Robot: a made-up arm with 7 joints. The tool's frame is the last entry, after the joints. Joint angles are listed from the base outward. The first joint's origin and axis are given. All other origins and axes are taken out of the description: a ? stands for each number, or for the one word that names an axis. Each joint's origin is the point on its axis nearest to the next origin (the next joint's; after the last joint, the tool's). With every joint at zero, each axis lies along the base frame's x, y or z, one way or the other. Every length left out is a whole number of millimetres.
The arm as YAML. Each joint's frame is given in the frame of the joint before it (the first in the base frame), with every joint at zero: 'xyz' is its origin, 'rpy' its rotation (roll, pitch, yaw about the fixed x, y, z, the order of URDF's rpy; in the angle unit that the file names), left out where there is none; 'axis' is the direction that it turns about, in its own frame. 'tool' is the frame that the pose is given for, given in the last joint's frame.
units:
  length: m
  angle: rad
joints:
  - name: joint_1
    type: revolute
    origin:
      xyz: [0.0, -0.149, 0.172]
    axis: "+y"
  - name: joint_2
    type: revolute
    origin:
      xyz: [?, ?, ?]
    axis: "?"
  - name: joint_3
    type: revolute
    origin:
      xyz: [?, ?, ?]
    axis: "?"
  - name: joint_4
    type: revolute
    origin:
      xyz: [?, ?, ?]
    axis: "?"
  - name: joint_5
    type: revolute
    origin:
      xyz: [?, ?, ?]
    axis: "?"
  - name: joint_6
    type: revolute
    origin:
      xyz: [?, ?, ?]
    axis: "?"
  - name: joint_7
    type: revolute
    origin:
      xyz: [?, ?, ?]
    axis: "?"
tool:
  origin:
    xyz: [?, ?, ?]
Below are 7 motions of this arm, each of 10 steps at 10 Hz.
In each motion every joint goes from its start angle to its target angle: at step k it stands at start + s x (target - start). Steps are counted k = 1, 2, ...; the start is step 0. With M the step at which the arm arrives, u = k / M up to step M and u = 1 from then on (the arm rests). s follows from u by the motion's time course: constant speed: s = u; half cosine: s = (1 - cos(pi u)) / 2; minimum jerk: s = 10 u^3 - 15 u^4 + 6 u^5.
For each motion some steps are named. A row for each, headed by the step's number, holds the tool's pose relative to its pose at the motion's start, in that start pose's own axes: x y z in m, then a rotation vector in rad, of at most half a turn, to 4 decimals.
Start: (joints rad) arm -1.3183 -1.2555 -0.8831 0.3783 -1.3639 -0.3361 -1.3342
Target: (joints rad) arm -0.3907 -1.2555 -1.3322 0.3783 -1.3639 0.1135 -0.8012
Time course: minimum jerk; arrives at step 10
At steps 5, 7, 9, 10:
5: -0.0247 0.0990 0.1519 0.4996 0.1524 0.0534
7: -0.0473 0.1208 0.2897 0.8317 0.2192 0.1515
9: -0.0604 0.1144 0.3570 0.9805 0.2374 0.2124
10: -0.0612 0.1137 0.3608 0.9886 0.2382 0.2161

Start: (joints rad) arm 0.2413 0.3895 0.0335 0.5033 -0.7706 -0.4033 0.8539
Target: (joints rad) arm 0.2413 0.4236 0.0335 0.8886 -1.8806 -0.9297 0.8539
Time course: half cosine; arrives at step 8
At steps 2, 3, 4, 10:
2: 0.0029 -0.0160 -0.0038 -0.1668 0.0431 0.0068
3: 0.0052 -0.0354 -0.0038 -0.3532 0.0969 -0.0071
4: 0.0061 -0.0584 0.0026 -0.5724 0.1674 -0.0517
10: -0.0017 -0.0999 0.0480 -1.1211 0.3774 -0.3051

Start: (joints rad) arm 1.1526 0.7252 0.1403 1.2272 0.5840 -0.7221 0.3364
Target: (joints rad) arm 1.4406 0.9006 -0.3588 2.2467 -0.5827 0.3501 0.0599
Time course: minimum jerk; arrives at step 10
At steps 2, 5, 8, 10:
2: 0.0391 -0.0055 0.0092 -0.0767 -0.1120 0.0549
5: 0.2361 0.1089 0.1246 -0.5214 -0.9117 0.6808
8: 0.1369 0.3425 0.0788 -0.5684 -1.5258 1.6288
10: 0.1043 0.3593 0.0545 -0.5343 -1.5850 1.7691

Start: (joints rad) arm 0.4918 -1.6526 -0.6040 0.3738 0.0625 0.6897 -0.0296
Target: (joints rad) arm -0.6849 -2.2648 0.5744 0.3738 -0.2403 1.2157 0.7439
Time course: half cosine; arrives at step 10
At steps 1, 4, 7, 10:
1: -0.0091 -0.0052 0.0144 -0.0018 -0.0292 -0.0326
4: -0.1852 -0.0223 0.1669 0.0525 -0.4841 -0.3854
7: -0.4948 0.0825 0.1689 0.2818 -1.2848 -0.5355
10: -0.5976 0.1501 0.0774 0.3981 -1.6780 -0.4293

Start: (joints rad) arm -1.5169 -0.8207 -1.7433 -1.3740 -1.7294 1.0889 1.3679
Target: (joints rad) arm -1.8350 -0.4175 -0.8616 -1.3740 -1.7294 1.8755 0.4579
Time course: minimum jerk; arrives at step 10
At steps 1, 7, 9, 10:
1: 0.0009 0.0006 -0.0004 -0.0023 -0.0153 0.0072
7: -0.1386 0.1238 0.2106 0.3398 -1.4251 0.7330
9: -0.2342 0.1137 0.2747 0.5368 -1.6519 0.8342
10: -0.2399 0.1123 0.2782 0.5490 -1.6639 0.8390

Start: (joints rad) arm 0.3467 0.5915 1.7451 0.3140 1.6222 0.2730 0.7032
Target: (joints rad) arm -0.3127 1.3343 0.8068 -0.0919 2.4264 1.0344 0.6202
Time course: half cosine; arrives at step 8
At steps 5, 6, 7, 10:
5: -0.1753 -0.0419 0.1679 0.0126 -1.2851 -0.5047
6: -0.2804 -0.0613 0.1763 0.0372 -1.5882 -0.6464
7: -0.3598 -0.0746 0.1659 0.0601 -1.7867 -0.7502
10: -0.3887 -0.0792 0.1587 0.0695 -1.8553 -0.7888

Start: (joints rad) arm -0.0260 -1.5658 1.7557 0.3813 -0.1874 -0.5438 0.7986
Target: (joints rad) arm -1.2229 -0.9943 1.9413 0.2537 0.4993 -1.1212 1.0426
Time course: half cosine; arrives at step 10
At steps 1, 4, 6, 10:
1: -0.0081 -0.0085 -0.0030 0.0067 0.0242 0.0095
4: -0.1052 -0.1327 -0.0082 0.0738 0.3641 0.1346
6: -0.1712 -0.2667 0.0489 0.1034 0.7246 0.2469
10: -0.1954 -0.4118 0.1801 0.1042 1.1566 0.3471

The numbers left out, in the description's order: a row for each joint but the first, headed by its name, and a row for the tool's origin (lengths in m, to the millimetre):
joint_2: xyz -0.023 0.0 -0.214, axis +y
joint_3: xyz 0.063 0.0 0.086, axis +x
joint_4: xyz 0.0 -0.033 0.202, axis -y
joint_5: xyz -0.276 0.0 0.091, axis -z
joint_6: xyz 0.085 -0.025 0.0, axis -y
joint_7: xyz 0.158 0.0 0.025, axis +y
tool: xyz -0.001 0.0 -0.332

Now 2 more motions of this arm.
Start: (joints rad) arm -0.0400 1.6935 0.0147 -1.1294 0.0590 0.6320 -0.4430
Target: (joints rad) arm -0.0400 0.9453 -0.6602 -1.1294 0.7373 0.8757 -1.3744
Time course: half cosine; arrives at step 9
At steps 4, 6, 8, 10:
4: 0.0447 -0.1128 0.2246 -0.5446 -0.7943 -0.1187
6: -0.0961 -0.0953 0.4841 -1.0675 -1.3698 -0.1534
8: -0.2599 -0.0022 0.6056 -1.4703 -1.6590 -0.1401
10: -0.2842 0.0154 0.6167 -1.5300 -1.6907 -0.1357

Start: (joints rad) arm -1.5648 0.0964 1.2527 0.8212 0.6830 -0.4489 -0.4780
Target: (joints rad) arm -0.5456 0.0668 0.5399 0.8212 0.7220 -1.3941 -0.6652
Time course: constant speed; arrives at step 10
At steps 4, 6, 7, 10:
4: -0.1341 -0.1081 0.0891 -0.4512 0.1457 -0.1077
6: -0.2173 -0.1414 0.1508 -0.6746 0.2463 -0.2069
7: -0.2620 -0.1493 0.1854 -0.7838 0.3022 -0.2683
10: -0.4018 -0.1275 0.2970 -1.0943 0.4867 -0.4999

